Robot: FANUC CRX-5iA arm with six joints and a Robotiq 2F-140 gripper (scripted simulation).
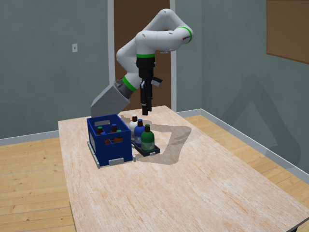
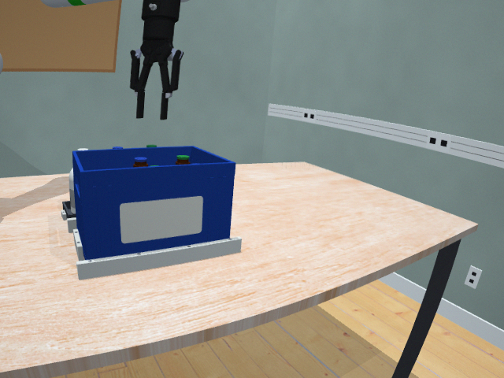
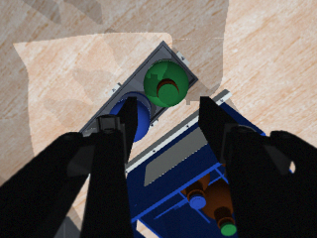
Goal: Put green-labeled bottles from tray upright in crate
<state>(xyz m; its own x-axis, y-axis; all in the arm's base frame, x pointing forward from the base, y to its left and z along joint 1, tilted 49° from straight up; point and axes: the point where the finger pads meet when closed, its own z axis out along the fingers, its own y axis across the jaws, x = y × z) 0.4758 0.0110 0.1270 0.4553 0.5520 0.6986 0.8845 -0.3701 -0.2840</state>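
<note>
Right now my hand is 17 cm above the green-labeled bottle. Round my hand: white-labeled bottle: 17 cm below, 17 cm behind, 5 cm to the right; blue-labeled bottle: 17 cm below, 8 cm behind, 3 cm to the right; black tray: 24 cm below, 8 cm behind, 3 cm to the right.
</note>
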